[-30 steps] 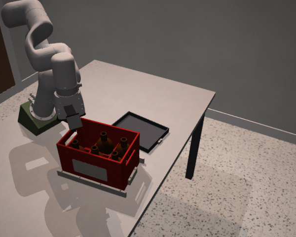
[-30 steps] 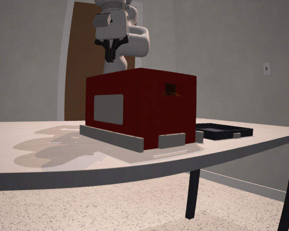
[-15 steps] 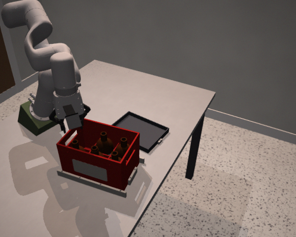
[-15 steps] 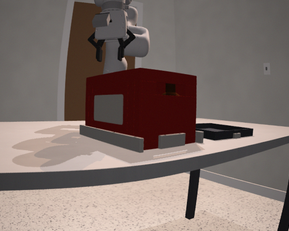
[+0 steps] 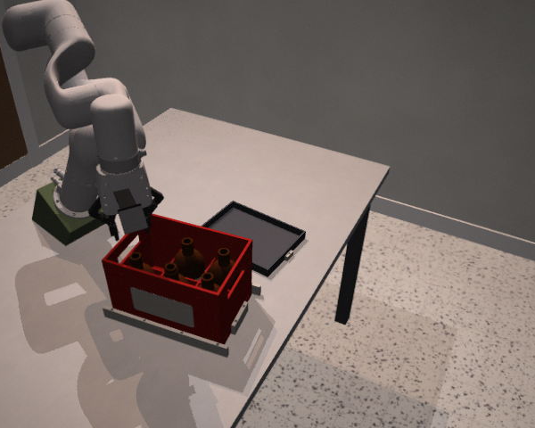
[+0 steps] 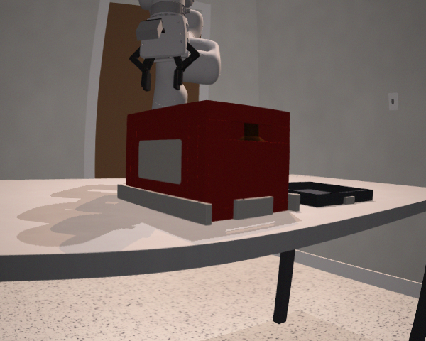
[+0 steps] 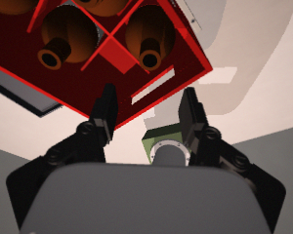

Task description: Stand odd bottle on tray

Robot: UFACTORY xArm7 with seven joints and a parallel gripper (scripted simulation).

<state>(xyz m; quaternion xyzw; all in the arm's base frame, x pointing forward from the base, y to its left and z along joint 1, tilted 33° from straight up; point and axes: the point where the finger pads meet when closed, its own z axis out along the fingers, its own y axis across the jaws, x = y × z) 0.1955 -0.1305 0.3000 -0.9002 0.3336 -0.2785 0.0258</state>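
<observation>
Now: hand 160 mm above the red crate, 90 mm short of it and 40 mm to the right of it. From my hand the other things lie so: black tray 330 mm to the left, 230 mm below, 130 mm ahead.
</observation>
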